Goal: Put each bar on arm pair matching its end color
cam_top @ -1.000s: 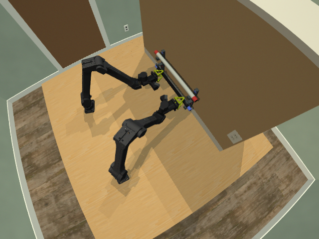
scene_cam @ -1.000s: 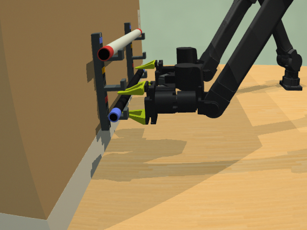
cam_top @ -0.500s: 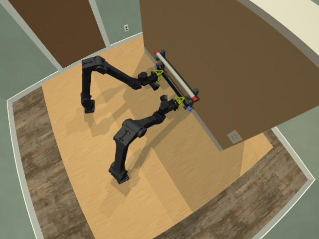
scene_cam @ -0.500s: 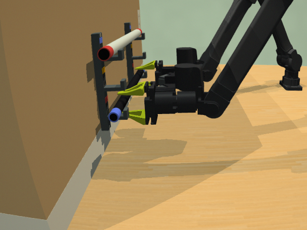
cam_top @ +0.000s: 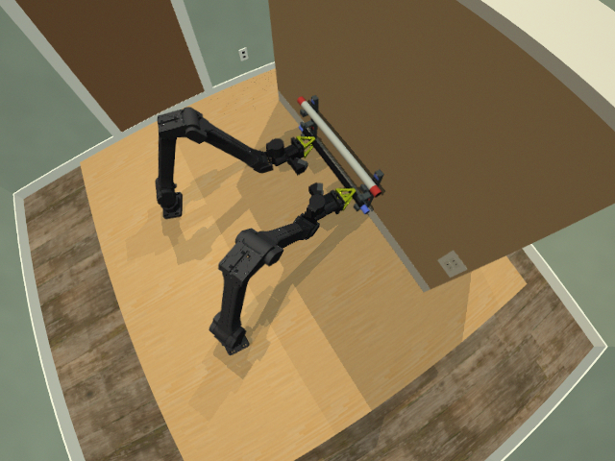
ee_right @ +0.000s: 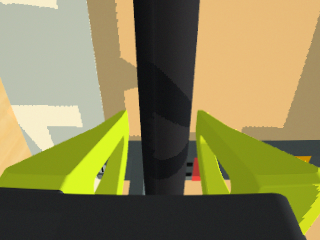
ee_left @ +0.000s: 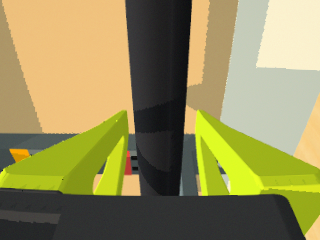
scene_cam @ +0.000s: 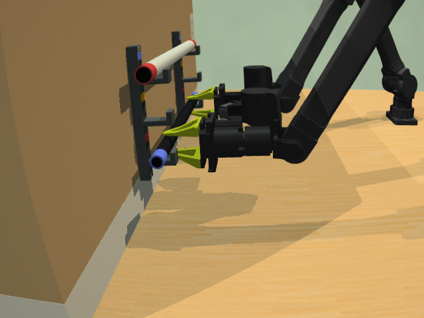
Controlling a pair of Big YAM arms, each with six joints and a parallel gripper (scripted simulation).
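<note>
The grey baseboard is 4 cm ahead of my right hand, 12 cm to the left of it and 8 cm below it. Round my right hand: brown wall (20 cm ahead, 12 cm to the left, 34 cm above); then black bar (15 cm to the left).
Now: left hand 150 mm to the left of the black bar. The rest, counted from my left hand: grey baseboard: 180 mm to the right, 80 mm below, 50 mm ahead; brown wall: 340 mm above, 200 mm ahead, 180 mm to the right.
</note>
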